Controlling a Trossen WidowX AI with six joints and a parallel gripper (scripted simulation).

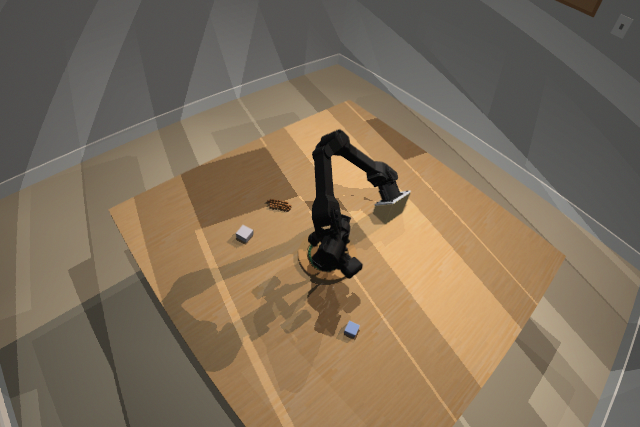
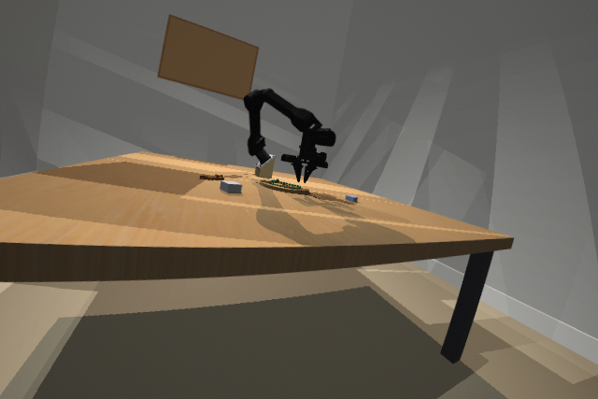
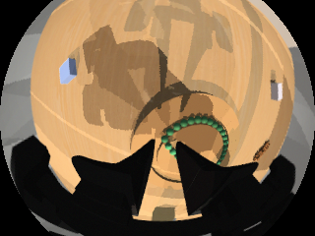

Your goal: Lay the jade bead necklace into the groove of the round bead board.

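Now: gripper tip 30 mm past the round wooden bead board, 60 mm to the left of it and 30 mm above it. From my gripper tip the other things lie so: blue block 60 mm ahead, 200 mm to the left, 30 mm below; then pale grey block 170 mm ahead, 270 mm to the right, 20 mm below.
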